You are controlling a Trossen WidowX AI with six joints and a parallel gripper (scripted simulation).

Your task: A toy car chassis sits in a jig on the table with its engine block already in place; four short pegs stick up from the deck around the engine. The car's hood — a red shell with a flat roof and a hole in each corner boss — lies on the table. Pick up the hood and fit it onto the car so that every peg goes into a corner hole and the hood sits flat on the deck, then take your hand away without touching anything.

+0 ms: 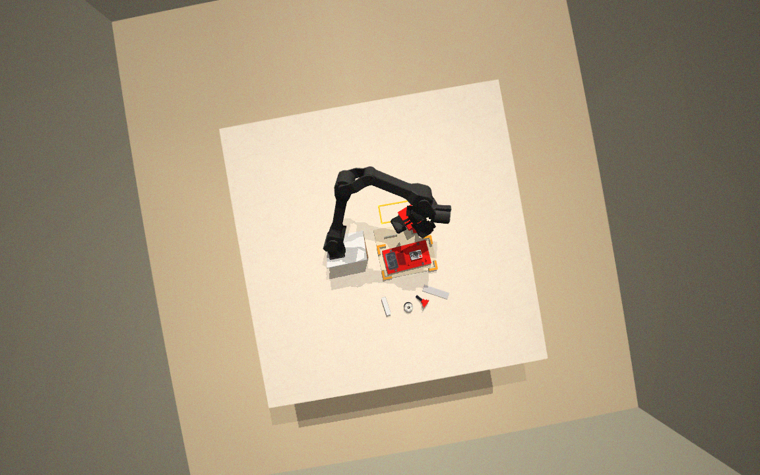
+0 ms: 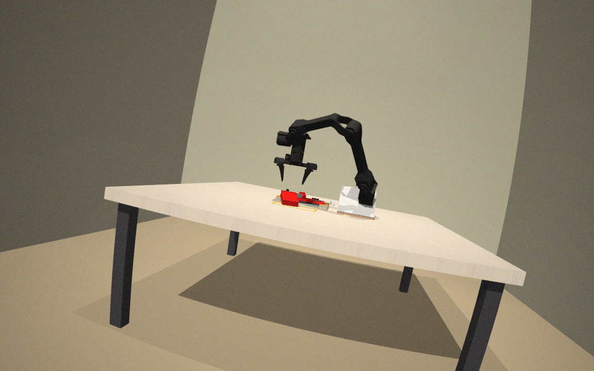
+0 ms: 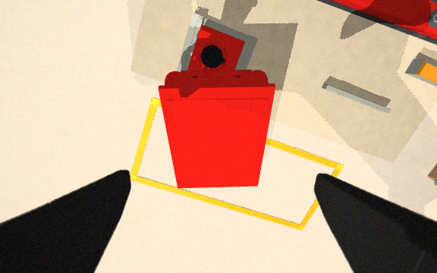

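Right now the red hood is 1 cm to the left of my gripper tip and 7 cm below it. The rest, counted from my gripper tip: white bar (18 cm behind, 36 cm to the right, 9 cm below); then grey bar (6 cm ahead, 35 cm to the right, 9 cm below); then engine block (1 cm behind, 16 cm to the right, 7 cm below).
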